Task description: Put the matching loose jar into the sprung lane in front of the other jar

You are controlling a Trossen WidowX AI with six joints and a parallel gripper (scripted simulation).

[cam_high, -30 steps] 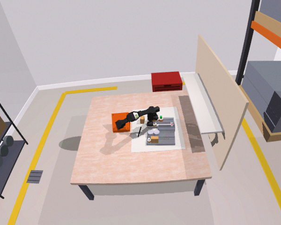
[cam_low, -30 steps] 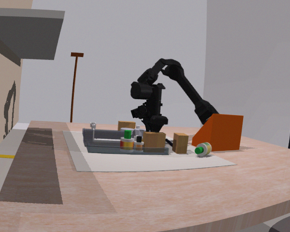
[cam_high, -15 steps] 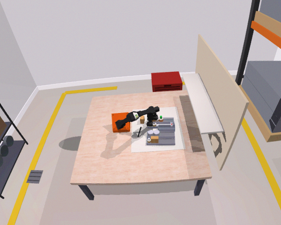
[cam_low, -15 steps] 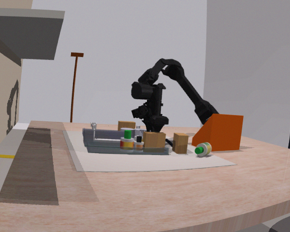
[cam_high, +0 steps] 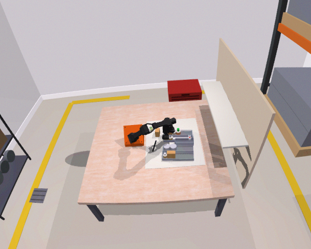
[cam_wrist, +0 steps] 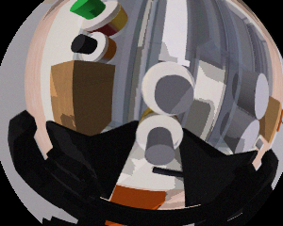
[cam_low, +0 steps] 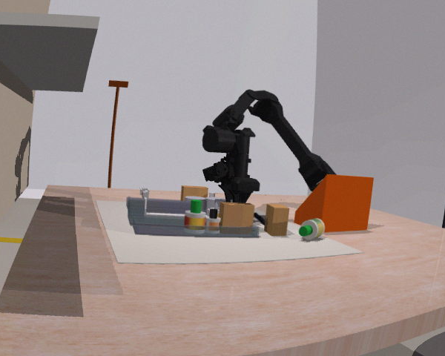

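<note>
The black-lidded jar is 90 mm ahead of my gripper tip and 60 mm to the left of it. From my gripper tip the other things lie so: pusher plate (140 mm ahead, 60 mm to the right, 20 mm above); then sprung lane (140 mm ahead, 60 mm to the right, 10 mm below).
</note>
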